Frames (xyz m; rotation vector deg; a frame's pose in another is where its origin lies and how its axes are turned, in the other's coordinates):
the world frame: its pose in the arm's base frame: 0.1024 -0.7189 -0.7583 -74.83 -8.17 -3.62
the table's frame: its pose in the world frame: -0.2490 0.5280 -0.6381 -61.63 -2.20 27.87
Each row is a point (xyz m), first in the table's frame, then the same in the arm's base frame.
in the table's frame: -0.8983 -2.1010 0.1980
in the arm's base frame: -0.3943 0.5246 0.0017
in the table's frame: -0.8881 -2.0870 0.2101
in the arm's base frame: -0.3904 0.5219 -0.0189
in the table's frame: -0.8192 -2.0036 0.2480
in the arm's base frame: -0.3531 0.4822 -0.1198
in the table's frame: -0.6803 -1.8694 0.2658
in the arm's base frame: -0.2583 0.3874 -0.2600
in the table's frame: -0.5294 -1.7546 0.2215
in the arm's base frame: -0.1356 0.2641 -0.3474
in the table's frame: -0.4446 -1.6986 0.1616
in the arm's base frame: -0.0579 0.1773 -0.3663
